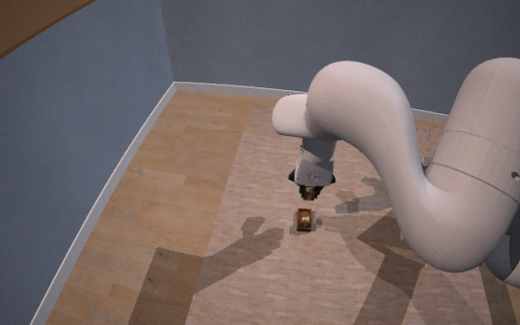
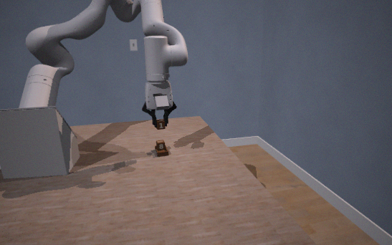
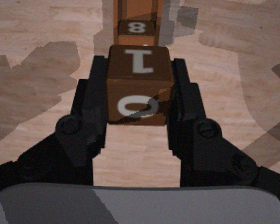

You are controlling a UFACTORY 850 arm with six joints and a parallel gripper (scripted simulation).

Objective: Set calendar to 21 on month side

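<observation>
Now: the brown tray 2 cm to the left of my hand and 13 cm below it. Also, from my hand: brown wooden date cube (1 cm below).
</observation>
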